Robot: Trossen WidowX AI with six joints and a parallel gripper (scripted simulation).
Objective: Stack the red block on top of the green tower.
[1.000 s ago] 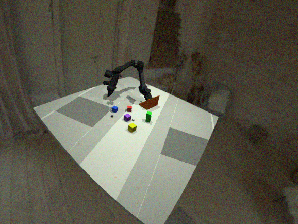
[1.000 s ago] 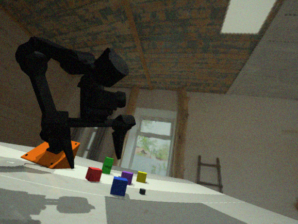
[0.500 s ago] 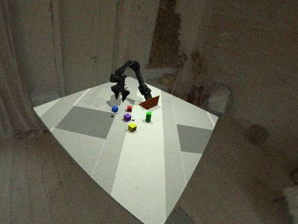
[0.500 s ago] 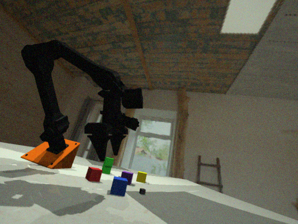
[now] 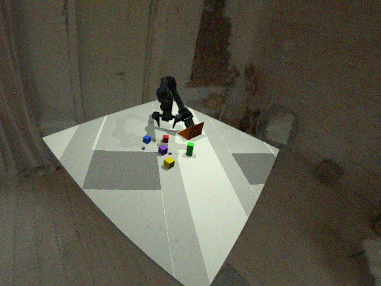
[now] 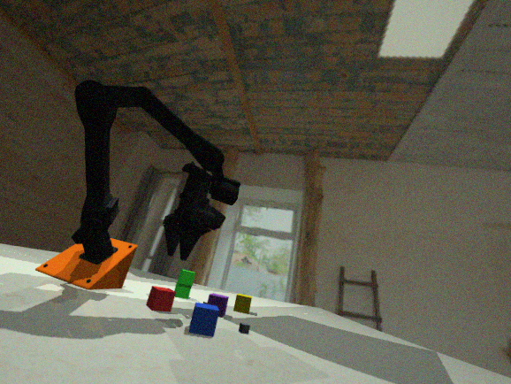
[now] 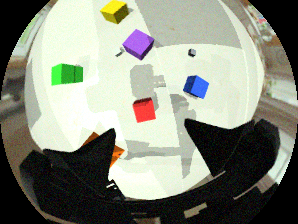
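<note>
The red block is 1 cm behind my gripper tip and 9 cm below it. Also, from my gripper tip: purple block 9 cm ahead, 10 cm to the left, 8 cm below; then blue block 11 cm ahead, 6 cm to the right, 9 cm below; then yellow block 14 cm ahead, 22 cm to the left, 8 cm below.
</note>
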